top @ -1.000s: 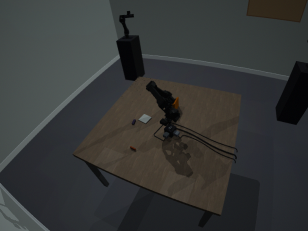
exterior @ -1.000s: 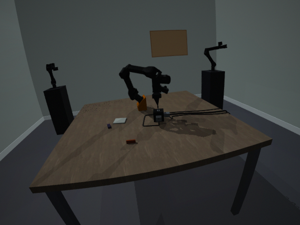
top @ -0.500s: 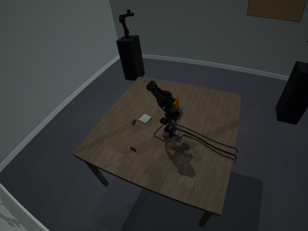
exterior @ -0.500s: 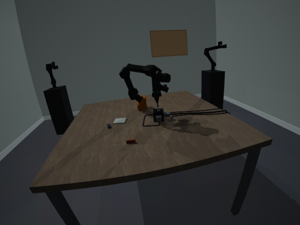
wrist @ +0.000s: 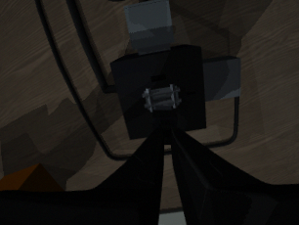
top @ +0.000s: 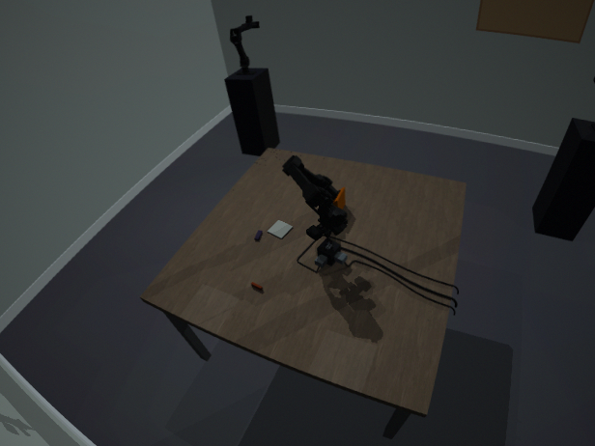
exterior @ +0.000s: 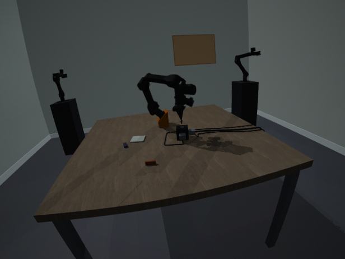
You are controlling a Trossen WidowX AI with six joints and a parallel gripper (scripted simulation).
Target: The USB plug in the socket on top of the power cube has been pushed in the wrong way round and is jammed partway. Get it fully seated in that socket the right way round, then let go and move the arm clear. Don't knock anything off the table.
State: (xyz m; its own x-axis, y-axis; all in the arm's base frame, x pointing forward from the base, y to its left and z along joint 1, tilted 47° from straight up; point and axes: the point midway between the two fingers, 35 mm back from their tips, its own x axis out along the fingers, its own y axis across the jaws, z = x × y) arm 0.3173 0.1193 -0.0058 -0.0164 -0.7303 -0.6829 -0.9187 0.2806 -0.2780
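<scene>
The USB plug is 2 cm below my gripper tip. Also, from my gripper tip: USB socket: 7 cm below; then red piece: 27 cm ahead, 23 cm to the right, 13 cm below; then white pad: 9 cm behind, 30 cm to the right, 13 cm below.
</scene>
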